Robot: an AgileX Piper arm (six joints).
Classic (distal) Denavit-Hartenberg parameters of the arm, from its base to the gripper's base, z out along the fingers. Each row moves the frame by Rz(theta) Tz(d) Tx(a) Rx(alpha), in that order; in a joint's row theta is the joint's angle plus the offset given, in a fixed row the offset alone. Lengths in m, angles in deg.
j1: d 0.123  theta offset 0  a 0  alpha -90
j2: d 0  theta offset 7.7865  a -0.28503  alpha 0
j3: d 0  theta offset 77.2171  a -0.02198  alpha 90
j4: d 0.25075  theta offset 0  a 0  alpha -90
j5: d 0  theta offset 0  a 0  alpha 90
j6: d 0.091  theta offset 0  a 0  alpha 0
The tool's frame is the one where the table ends.
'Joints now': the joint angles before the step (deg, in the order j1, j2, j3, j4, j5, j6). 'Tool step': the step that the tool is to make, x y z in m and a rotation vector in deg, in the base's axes. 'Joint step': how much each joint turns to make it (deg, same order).
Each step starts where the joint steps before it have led.
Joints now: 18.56 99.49 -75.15 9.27 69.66 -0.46
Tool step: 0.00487 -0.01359 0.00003 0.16 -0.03 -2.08
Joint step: -2.54 0.00 0.00 0.16 0.00 -0.52
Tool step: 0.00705 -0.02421 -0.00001 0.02 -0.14 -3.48
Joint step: -4.37 0.00 0.01 0.01 -0.01 -0.90
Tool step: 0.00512 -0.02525 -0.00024 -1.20 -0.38 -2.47
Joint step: -4.14 0.00 -0.01 -1.29 0.01 -1.25
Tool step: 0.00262 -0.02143 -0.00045 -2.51 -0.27 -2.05
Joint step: -3.06 0.00 0.00 -2.67 0.01 -0.12
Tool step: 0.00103 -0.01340 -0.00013 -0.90 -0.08 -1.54
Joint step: -2.09 0.00 0.00 -0.95 -0.01 -0.23
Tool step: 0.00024 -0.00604 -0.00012 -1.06 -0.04 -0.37
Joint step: -0.76 0.00 0.01 -1.12 -0.01 -0.02
